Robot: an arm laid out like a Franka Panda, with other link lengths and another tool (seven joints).
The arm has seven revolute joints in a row. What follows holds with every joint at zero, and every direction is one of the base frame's. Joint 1 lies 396.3 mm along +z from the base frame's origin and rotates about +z. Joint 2 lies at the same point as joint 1 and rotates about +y. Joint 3 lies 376 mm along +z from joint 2 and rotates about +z. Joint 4 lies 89.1 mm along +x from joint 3 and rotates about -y. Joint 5 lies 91.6 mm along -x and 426.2 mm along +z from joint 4 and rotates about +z. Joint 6 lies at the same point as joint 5 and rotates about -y. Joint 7 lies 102.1 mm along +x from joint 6 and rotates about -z. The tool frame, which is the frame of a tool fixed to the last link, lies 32 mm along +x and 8 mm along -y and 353.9 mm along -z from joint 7; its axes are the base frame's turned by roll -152.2, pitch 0 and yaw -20.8 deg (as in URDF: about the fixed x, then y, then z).
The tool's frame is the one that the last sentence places.
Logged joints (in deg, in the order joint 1, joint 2, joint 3, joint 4, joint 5, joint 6, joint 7), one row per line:
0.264 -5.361 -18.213 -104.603 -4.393 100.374 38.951
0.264 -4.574 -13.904 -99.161 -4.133 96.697 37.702
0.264 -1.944 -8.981 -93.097 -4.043 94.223 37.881
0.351 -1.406 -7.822 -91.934 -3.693 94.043 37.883
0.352 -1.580 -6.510 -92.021 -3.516 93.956 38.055
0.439 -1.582 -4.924 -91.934 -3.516 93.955 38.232
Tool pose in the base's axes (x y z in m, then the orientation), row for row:
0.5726 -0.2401 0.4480 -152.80 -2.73 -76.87
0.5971 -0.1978 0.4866 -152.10 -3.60 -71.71
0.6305 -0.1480 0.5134 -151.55 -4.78 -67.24
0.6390 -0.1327 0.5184 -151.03 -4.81 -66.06
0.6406 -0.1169 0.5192 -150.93 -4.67 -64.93
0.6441 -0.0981 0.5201 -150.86 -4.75 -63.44
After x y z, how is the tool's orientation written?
As angles about the fixed x, y, z axes (roll, pitch, yaw), in degrees.
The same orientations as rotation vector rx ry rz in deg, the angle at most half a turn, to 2 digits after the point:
-124.49 97.63 -26.75
-128.19 91.12 -26.89
-131.35 85.34 -27.43
-131.71 83.61 -27.46
-132.26 82.19 -27.03
-133.14 80.32 -26.73

